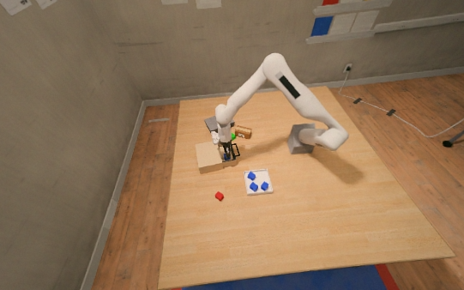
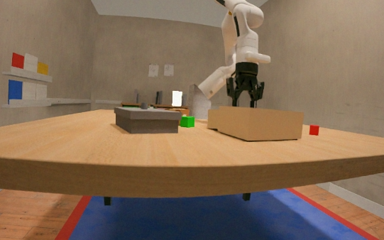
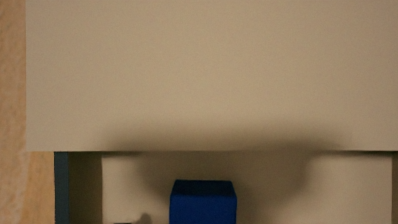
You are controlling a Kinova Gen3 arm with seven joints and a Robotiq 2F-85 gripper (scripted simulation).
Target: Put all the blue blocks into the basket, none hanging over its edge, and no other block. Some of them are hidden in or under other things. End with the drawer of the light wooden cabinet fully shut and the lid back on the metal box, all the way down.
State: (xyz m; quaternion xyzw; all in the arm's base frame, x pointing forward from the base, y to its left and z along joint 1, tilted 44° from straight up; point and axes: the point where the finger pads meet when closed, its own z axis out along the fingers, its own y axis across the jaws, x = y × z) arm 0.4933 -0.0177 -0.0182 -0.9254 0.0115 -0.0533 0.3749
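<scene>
Right now the drawer is 1 cm ahead of my hand, 2 cm to the right of it and 4 cm below it. Also, from my hand: brown cardboard box (15 cm behind, 18 cm to the right, 4 cm below); then light wooden cabinet (6 cm ahead, 2 cm to the right, 4 cm below); then green block (6 cm behind, 17 cm to the right, 6 cm below).
</scene>
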